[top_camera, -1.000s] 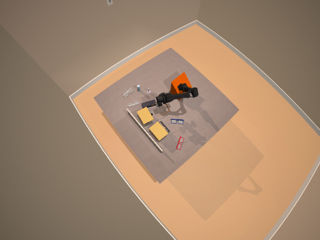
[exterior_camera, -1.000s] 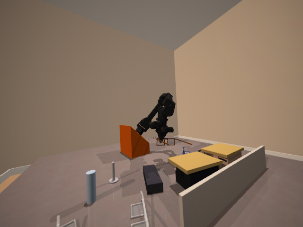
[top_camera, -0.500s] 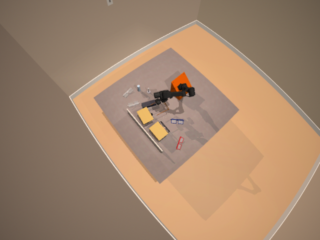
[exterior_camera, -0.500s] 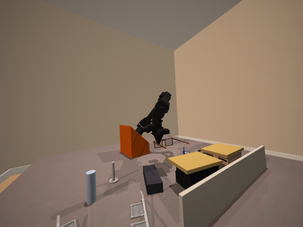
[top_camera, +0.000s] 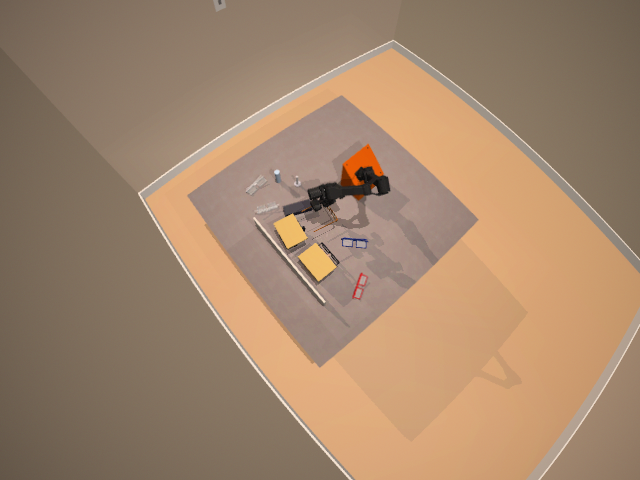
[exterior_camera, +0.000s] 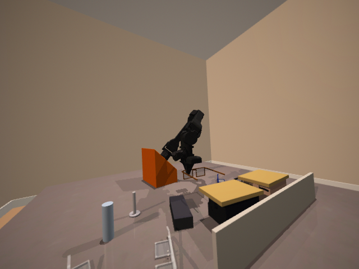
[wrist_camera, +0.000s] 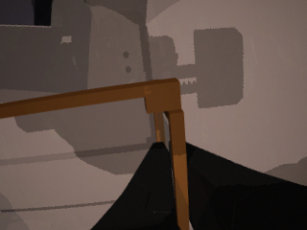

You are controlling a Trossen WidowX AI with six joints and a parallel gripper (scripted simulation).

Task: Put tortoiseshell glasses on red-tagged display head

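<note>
My gripper tip is now 9 cm short of the black box, 14 cm to the left of it and 8 cm above it. From my gripper tip the other things lie so: peg stand (3 cm behind, 26 cm to the right, 7 cm below); long low panel (37 cm ahead, 5 cm to the left, 4 cm below).
</note>
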